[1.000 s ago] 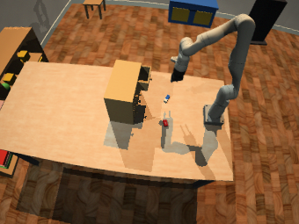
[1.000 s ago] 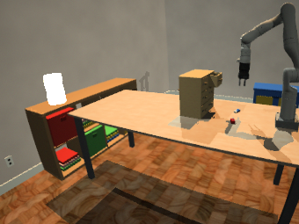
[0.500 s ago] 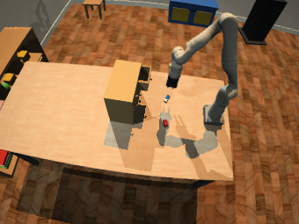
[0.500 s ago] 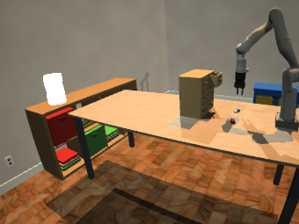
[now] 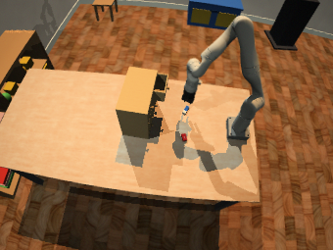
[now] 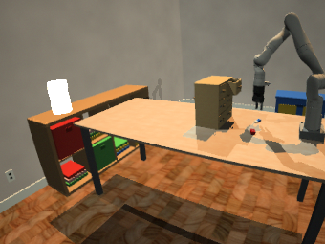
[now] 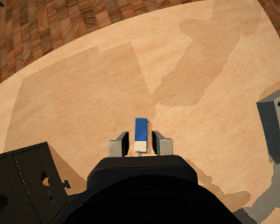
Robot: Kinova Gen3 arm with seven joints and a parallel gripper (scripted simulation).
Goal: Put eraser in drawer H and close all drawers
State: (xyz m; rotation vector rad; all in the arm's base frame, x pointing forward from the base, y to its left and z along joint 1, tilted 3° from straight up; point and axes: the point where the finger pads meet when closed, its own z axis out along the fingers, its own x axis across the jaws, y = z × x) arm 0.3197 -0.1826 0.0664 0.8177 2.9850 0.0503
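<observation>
The blue-and-white eraser lies 1 cm ahead of my hand, 1 cm to the left of it and 10 cm below it. Also, from my hand: red block 4 cm ahead, 20 cm to the left, 10 cm below.
</observation>
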